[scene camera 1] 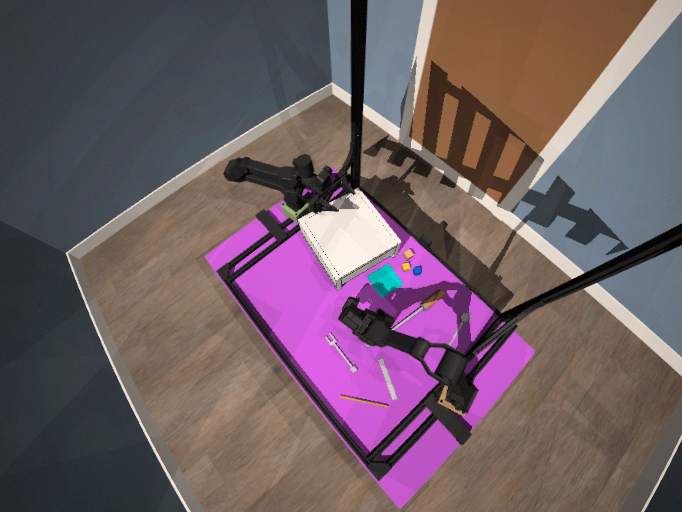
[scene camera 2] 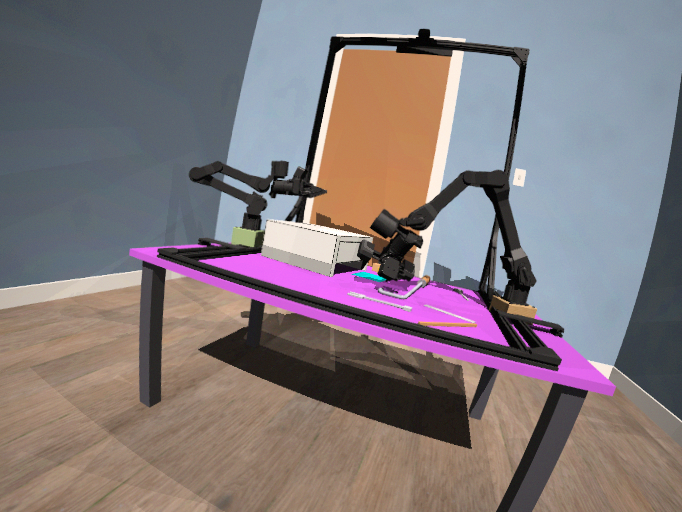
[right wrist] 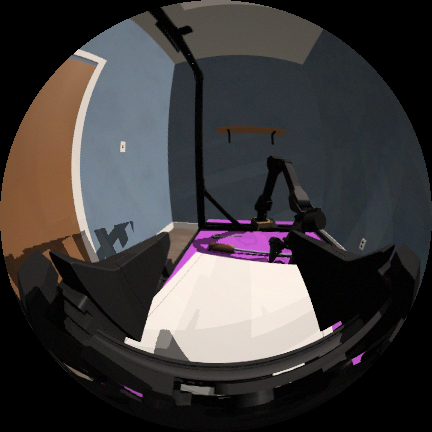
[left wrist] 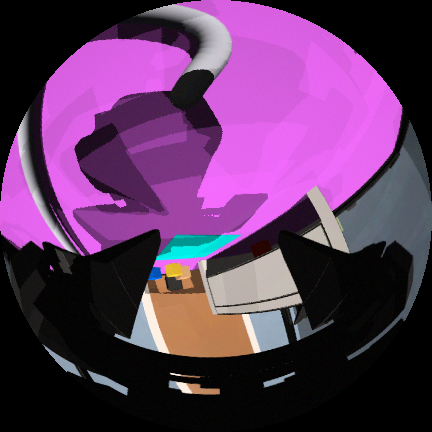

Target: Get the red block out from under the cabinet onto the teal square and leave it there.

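Seen in the pictures: left gripper, fingertip midpoint: (scene camera 1: pixel 368 303) (scene camera 2: pixel 373 274) (left wrist: pixel 220 236); right gripper, fingertip midpoint: (scene camera 1: pixel 347 202) (scene camera 2: pixel 324 190) (right wrist: pixel 231 237) (left wrist: pixel 305 323); left arm's base at its link origin: (scene camera 1: pixel 456 395) (scene camera 2: pixel 514 301) (right wrist: pixel 261 219); right arm's base at its link origin: (scene camera 1: pixel 295 203) (scene camera 2: pixel 250 229).
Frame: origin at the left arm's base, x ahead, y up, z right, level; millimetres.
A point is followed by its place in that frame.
Observation:
The dark red block (left wrist: pixel 261 248) @(x 553, y -32, z 357 mm) lies in shadow under the white cabinet (scene camera 1: pixel 349 236) @(x 594, y 84, z 334 mm) (scene camera 2: pixel 300 242) @(x 672, y 32, z 223 mm) (left wrist: pixel 255 290) @(x 478, y 43, z 285 mm) (right wrist: pixel 225 300) @(x 572, y 84, z 372 mm), seen through its open lower side in the left wrist view. The flat teal square (scene camera 1: pixel 385 279) @(x 403, y -51, z 289 mm) (scene camera 2: pixel 365 275) @(x 424, y -51, z 287 mm) (left wrist: pixel 200 245) @(x 413, y -51, z 273 mm) lies on the table beside the cabinet, partly shaded, with no block on it. My left gripper (scene camera 1: pixel 370 309) @(x 418, y -20, z 158 mm) (scene camera 2: pixel 380 261) (left wrist: pixel 220 236) @(x 418, y -20, z 158 mm) is open and empty, low over the table on the near side of the teal square. My right gripper (scene camera 1: pixel 345 200) @(x 629, y 227, z 384 mm) (scene camera 2: pixel 325 191) @(x 629, y 227, z 384 mm) (right wrist: pixel 231 237) @(x 629, y 227, z 384 mm) is open and empty above the cabinet's far left part.
A metal rod with a hooked end and wooden handle (scene camera 1: pixel 433 300) @(x 198, y -18, z 285 mm) (scene camera 2: pixel 426 279) @(x 201, y -23, z 269 mm) (right wrist: pixel 221 247) @(x 214, y -28, z 297 mm) lies by the left gripper. Yellow (scene camera 1: pixel 406 266) @(x 349, y -26, z 371 mm), blue (scene camera 1: pixel 417 270) @(x 302, y -26, z 376 mm) and tan (scene camera 1: pixel 408 254) @(x 363, y -21, z 423 mm) blocks lie beyond the teal square. A forked tool (scene camera 1: pixel 341 352) @(x 425, y -46, z -51 mm), strip (scene camera 1: pixel 387 379) @(x 232, y -50, z -57 mm) and stick (scene camera 1: pixel 363 400) @(x 275, y -45, z -165 mm) lie nearer.

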